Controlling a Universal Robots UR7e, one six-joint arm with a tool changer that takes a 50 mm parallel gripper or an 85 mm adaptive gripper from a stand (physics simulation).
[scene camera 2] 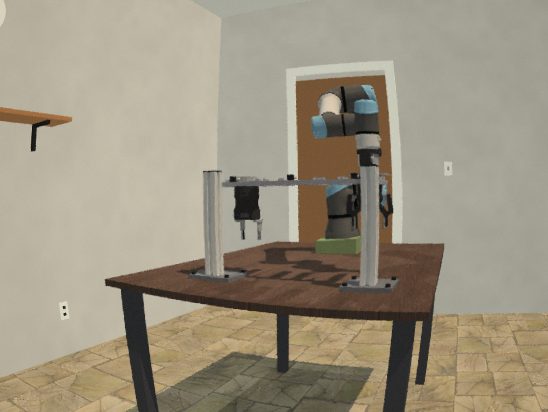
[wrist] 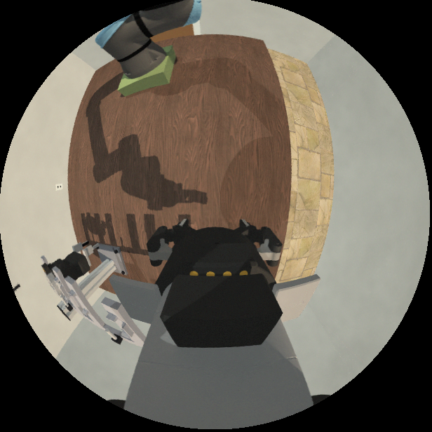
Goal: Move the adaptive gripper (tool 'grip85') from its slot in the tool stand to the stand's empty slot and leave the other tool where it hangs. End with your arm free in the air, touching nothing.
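Frame: origin at the arm's base, x ahead, y left, z up, level; metres.
Where they show: arm's base, origin of the base link: (scene camera 2: 342,236).
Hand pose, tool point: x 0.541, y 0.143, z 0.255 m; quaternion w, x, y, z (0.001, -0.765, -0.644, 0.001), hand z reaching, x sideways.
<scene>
Each offset is from my tool point to the top centre of the thing. "spot": to the spot under its first point. Level surfaces: height alone.
The adaptive gripper (scene camera 2: 370,226) (wrist: 214,223) is mounted on the arm's wrist, pointing down, with its black fingers spread open and nothing between them. In the scene view it is partly hidden behind the right post. In the wrist view it is clear of the holder arms, on the robot side of the tool stand (scene camera 2: 310,183) (wrist: 95,281), which shows at lower left. The other tool, a black parallel gripper (scene camera 2: 247,202) (wrist: 75,265), hangs upright in the stand's left slot in the scene view. The middle of the rail carries no tool.
The stand's left post {spot: dz -0.158, dx +0.170, dy -0.432 m} (scene camera 2: 213,225) and right post {spot: dz -0.164, dx +0.238, dy +0.009 m} (scene camera 2: 369,230) rise from plates on the brown table {dz -0.317 m} (scene camera 2: 280,295) (wrist: 200,115). The robot's base stands on a green block (scene camera 2: 337,245) (wrist: 147,79) behind the stand. A wall shelf (scene camera 2: 35,116) is at far left.
</scene>
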